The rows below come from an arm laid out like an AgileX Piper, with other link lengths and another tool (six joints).
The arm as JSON. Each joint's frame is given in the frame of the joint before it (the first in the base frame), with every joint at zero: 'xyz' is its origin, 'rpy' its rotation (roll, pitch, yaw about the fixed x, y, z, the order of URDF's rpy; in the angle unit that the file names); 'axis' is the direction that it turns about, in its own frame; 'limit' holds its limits. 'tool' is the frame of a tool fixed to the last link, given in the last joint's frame.
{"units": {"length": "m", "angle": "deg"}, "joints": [
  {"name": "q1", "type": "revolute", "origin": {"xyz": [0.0, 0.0, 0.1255], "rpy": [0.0, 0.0, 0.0]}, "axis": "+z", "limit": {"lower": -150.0, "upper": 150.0}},
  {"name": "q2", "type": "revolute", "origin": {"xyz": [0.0, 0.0, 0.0], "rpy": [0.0, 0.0, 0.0]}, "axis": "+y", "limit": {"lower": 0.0, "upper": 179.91}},
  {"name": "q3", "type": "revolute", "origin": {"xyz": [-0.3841, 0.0, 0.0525], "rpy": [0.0, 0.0, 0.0]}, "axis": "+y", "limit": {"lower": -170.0, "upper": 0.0}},
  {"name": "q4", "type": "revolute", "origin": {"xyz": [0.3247, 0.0, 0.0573], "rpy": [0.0, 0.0, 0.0]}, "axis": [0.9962, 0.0, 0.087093], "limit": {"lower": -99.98, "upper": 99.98}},
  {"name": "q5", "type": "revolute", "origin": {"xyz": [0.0, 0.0, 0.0], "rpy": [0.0, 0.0, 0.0]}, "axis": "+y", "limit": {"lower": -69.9, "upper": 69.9}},
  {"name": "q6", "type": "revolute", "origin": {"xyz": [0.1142, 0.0, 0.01], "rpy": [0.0, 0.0, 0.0]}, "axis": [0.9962, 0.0, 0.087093], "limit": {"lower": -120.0, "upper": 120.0}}
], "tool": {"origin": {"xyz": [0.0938, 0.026, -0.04], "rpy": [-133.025, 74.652, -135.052]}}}
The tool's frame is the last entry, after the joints.
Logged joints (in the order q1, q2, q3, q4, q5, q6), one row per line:
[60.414 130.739 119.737 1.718 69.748 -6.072]
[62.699 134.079 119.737 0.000 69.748 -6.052]
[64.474 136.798 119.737 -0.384 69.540 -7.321]
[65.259 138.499 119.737 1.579 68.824 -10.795]
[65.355 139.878 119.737 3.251 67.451 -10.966]
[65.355 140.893 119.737 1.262 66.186 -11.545]
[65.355 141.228 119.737 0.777 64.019 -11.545]
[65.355 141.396 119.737 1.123 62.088 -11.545]
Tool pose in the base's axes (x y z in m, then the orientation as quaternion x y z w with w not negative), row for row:
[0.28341 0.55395 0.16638 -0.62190 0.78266 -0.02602 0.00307]
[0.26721 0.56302 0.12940 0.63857 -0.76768 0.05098 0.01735]
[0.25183 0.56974 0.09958 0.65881 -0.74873 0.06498 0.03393]
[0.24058 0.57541 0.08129 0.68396 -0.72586 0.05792 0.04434]
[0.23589 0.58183 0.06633 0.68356 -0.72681 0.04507 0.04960]
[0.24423 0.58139 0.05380 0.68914 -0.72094 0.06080 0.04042]
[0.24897 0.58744 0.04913 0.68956 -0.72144 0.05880 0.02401]
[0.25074 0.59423 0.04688 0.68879 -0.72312 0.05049 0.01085]
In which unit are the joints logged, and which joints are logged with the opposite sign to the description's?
The joints are logged in degrees. Opposite sign: q3.
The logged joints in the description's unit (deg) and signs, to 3 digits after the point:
[60.414 130.739 -119.737 1.718 69.748 -6.072]
[62.699 134.079 -119.737 0.000 69.748 -6.052]
[64.474 136.798 -119.737 -0.384 69.540 -7.321]
[65.259 138.499 -119.737 1.579 68.824 -10.795]
[65.355 139.878 -119.737 3.251 67.451 -10.966]
[65.355 140.893 -119.737 1.262 66.186 -11.545]
[65.355 141.228 -119.737 0.777 64.019 -11.545]
[65.355 141.396 -119.737 1.123 62.088 -11.545]

